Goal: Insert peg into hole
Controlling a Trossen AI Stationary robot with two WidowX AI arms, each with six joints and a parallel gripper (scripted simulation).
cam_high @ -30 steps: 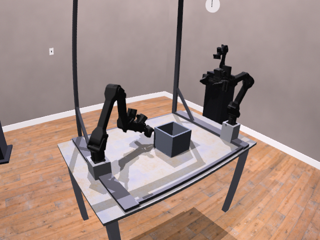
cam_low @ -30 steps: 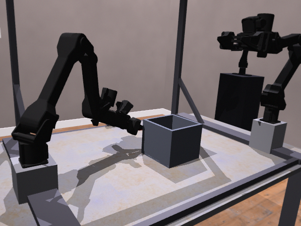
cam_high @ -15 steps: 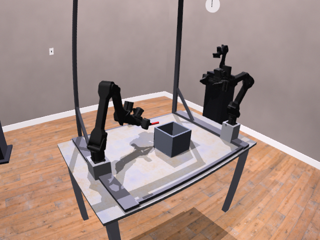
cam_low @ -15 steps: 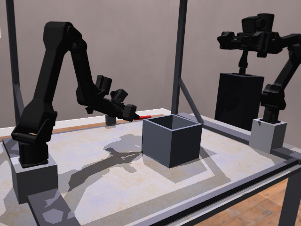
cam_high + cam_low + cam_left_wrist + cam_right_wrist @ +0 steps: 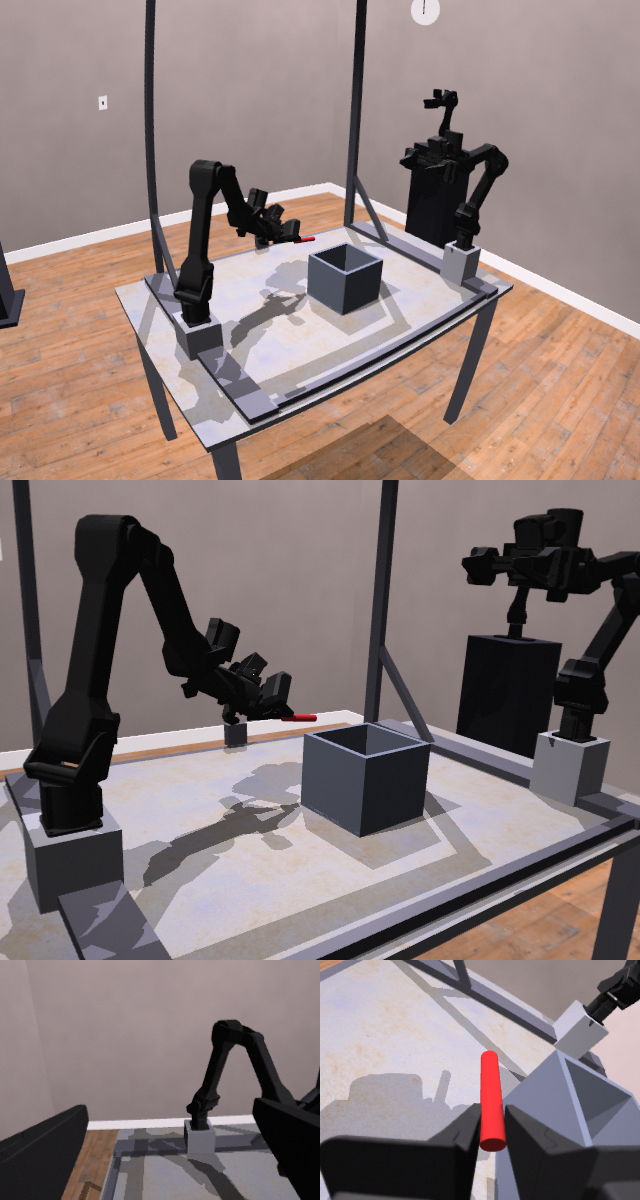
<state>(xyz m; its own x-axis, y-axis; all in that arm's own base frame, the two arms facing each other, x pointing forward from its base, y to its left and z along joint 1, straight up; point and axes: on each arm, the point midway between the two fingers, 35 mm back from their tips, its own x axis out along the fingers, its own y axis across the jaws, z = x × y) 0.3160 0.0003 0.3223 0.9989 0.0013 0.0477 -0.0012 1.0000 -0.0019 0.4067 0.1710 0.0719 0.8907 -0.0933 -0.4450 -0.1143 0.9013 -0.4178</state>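
The red peg is 5 cm to the left of my right hand and 2 cm below it. Also, from my right hand: plate: 15 cm ahead, 12 cm below, 11 cm to the left.
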